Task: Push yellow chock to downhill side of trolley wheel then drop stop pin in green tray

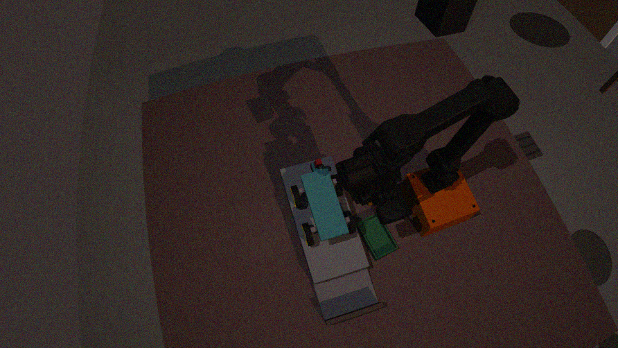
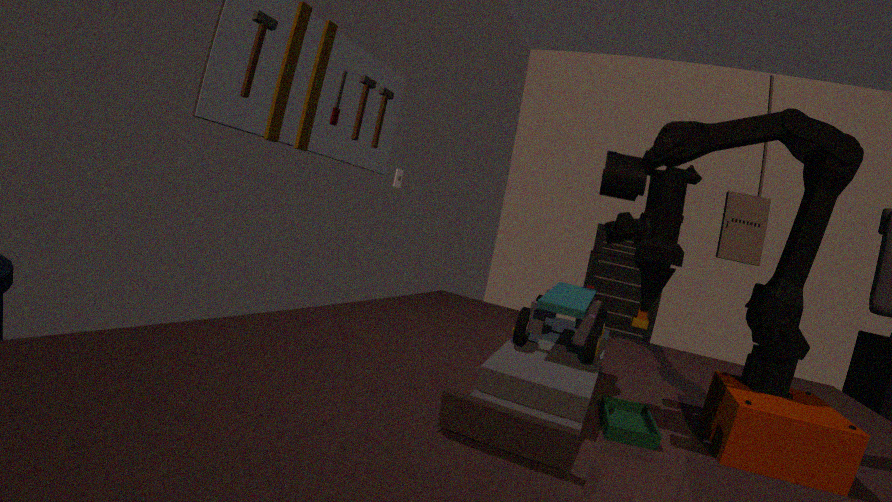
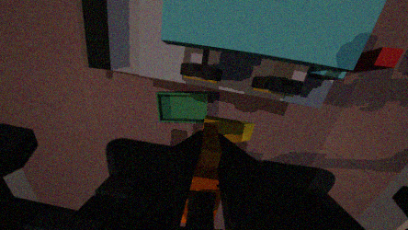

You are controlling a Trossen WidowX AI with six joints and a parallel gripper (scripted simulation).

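My gripper tip is now 80 mm short of the red-headed stop pin, 150 mm to the left of it and 30 mm above it. Also, from my gripper tip: grey ramp: 120 mm ahead, 40 mm to the right, 110 mm below; then yellow chock: 20 mm to the right, 10 mm below; then trolley: 120 mm ahead, 40 mm to the right, 50 mm below.
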